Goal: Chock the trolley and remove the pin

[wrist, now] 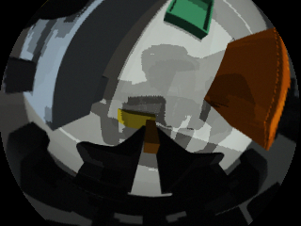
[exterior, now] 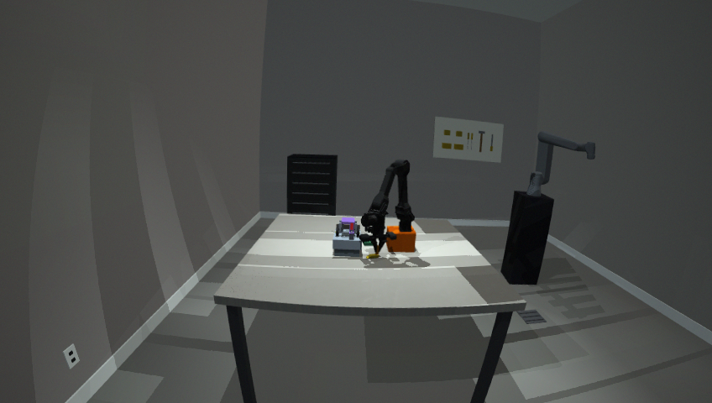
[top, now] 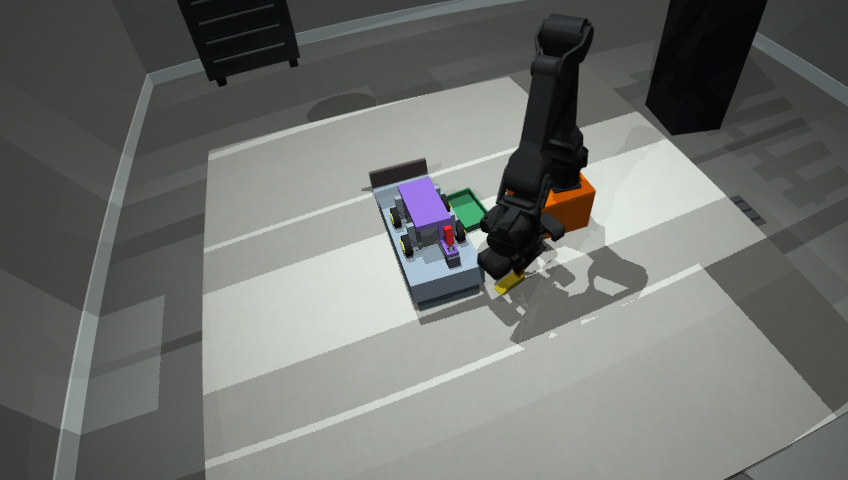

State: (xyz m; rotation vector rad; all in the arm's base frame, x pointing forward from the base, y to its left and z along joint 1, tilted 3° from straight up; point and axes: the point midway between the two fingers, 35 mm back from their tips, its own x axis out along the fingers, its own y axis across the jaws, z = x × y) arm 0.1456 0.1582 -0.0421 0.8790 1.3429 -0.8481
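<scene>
My gripper tip is now 60 mm short of the green tray, 220 mm to the left of it and 40 mm above it. Also, from my gripper tip: yellow chock: 20 mm ahead, 10 mm to the left, 10 mm below; then grey ramp: 180 mm ahead, 120 mm to the right, 20 mm above; then red-headed stop pin: 140 mm ahead, 10 mm to the right, 100 mm above.
</scene>
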